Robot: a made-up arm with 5 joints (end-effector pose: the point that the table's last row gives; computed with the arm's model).
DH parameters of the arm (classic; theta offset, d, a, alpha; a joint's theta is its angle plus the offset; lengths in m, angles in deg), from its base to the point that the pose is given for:
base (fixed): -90 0.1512 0 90
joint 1: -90 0.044 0.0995 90
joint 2: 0 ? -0.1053 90
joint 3: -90 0.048 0.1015 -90
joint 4: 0.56 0 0.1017 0
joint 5: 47.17 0 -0.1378 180
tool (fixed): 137.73 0.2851 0 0
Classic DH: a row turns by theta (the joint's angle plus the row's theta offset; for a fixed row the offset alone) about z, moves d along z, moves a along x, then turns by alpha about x.
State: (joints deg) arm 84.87 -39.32 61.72 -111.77 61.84
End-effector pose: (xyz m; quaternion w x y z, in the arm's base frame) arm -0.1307 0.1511 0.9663 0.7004 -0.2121 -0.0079 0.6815
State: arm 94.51 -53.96 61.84 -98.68 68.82
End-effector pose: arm -0.1570 0.2821 0.9439 0.7119 -0.2661 -0.0253 0.6494
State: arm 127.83 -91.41 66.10 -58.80 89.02
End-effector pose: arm -0.1560 0.6800 0.7545 0.7639 -0.3685 -0.0096 0.5296
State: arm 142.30 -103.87 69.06 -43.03 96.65
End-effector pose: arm -0.1209 0.8147 0.6029 0.7835 -0.4242 0.0240 0.4533
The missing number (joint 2, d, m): -0.5818
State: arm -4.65 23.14 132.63 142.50 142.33
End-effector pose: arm -0.1194 -0.8513 0.0006 0.3927 0.7767 -0.4868 0.0748
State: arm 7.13 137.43 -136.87 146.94 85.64
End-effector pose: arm -0.0129 -0.3808 0.2763 0.7066 -0.2019 -0.4848 -0.4742
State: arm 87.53 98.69 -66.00 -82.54 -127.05
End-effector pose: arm 0.3815 -0.2895 0.5608 0.0989 0.8825 0.4229 0.1804
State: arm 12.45 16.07 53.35 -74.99 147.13
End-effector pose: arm 0.2435 -0.9196 0.2923 0.7052 0.2105 0.2986 -0.6076
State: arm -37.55 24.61 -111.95 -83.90 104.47
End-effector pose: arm 0.2314 -0.1335 -0.1576 0.8024 -0.5912 -0.0503 0.0634
